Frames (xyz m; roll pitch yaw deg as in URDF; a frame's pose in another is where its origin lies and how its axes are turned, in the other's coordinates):
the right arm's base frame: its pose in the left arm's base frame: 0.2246 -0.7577 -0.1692 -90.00 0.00 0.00
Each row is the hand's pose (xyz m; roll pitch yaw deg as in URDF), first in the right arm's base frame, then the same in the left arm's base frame.
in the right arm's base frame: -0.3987 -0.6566 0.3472 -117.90 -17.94 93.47
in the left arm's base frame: -0.1741 -0.4105 0.4874 -106.76 71.74 100.59
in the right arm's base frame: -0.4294 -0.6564 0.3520 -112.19 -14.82 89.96
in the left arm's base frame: -0.2048 -0.4057 0.4872 -112.35 75.18 89.85
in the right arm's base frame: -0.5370 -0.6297 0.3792 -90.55 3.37 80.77
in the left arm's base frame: -0.3124 -0.3785 0.4605 159.56 80.18 -20.16
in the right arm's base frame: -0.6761 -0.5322 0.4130 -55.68 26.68 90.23
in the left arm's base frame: -0.4515 -0.3447 0.3630 123.81 63.32 -90.46
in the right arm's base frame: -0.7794 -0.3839 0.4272 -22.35 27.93 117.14
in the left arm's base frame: -0.5548 -0.3305 0.2147 110.07 51.84 -130.71
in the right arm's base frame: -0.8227 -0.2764 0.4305 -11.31 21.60 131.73
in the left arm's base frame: -0.5981 -0.3272 0.1072 101.12 43.94 -149.25
